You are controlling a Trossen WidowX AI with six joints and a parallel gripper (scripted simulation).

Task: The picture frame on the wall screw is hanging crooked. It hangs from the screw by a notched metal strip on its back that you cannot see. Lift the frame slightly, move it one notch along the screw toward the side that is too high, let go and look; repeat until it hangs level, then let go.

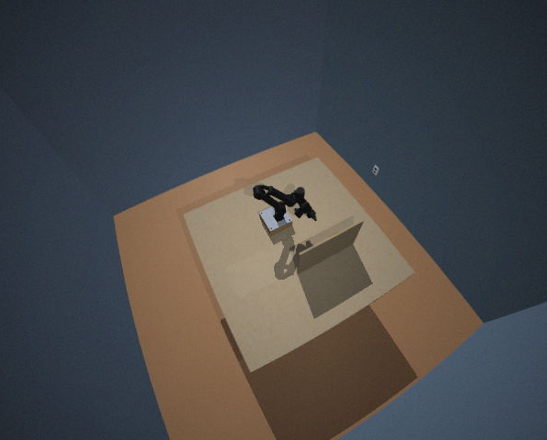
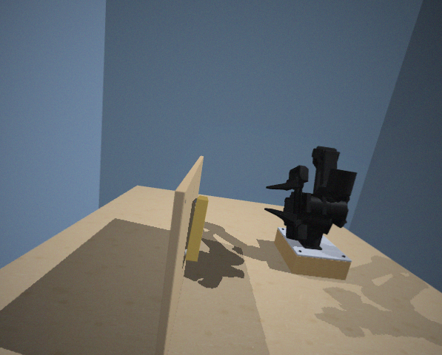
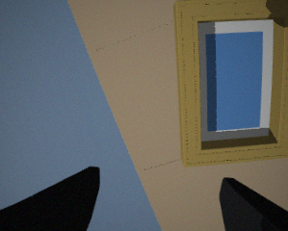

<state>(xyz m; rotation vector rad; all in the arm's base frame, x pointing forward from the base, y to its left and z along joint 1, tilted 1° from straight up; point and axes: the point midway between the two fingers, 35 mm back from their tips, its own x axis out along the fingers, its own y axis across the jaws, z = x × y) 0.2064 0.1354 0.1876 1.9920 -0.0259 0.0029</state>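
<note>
My gripper tip is now 17 cm short of the picture frame, 1 cm to the right of it and 8 cm above it. Also, from my gripper tip: wooden wall panel 18 cm ahead, 10 cm below.
</note>
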